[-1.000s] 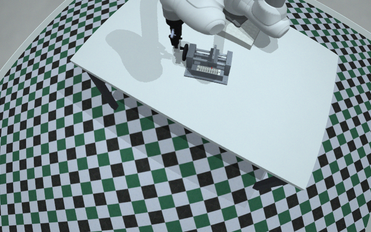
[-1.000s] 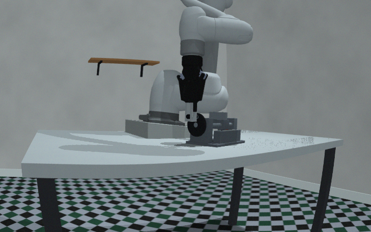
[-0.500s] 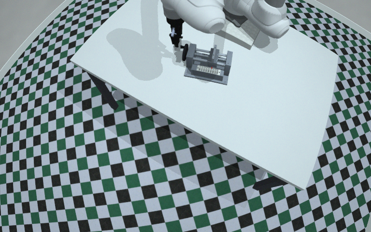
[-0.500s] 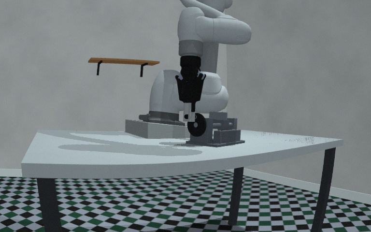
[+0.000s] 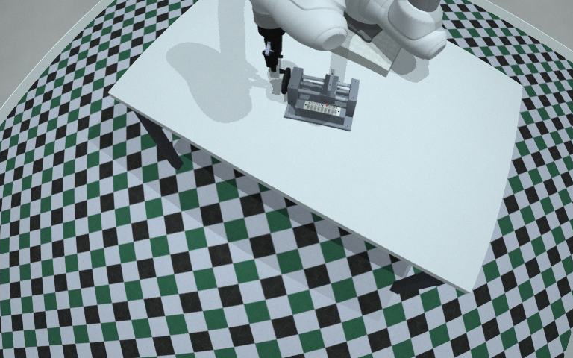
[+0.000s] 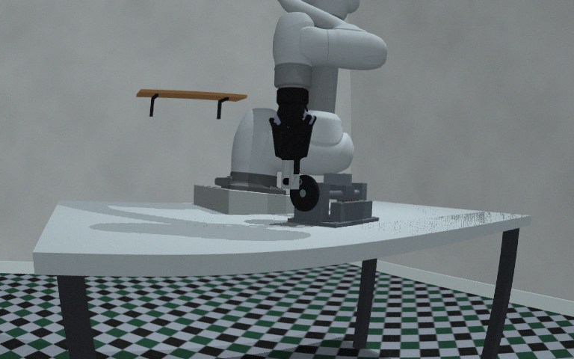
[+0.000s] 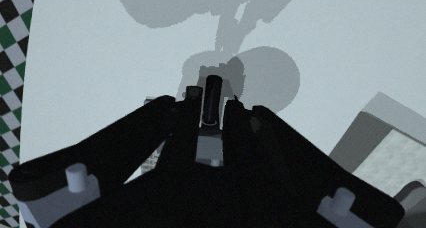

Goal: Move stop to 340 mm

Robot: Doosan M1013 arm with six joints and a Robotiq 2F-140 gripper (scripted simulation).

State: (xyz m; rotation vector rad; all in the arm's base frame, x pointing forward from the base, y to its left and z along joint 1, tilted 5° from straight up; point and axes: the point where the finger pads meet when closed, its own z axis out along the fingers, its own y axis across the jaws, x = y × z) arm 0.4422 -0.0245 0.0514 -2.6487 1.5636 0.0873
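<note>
My gripper is now 160 mm to the right of the sliding stop block, 60 mm past it and 30 mm above it. The rest, counted from my hand: black handwheel 20 mm to the left, 20 mm below, 10 mm behind.
</note>
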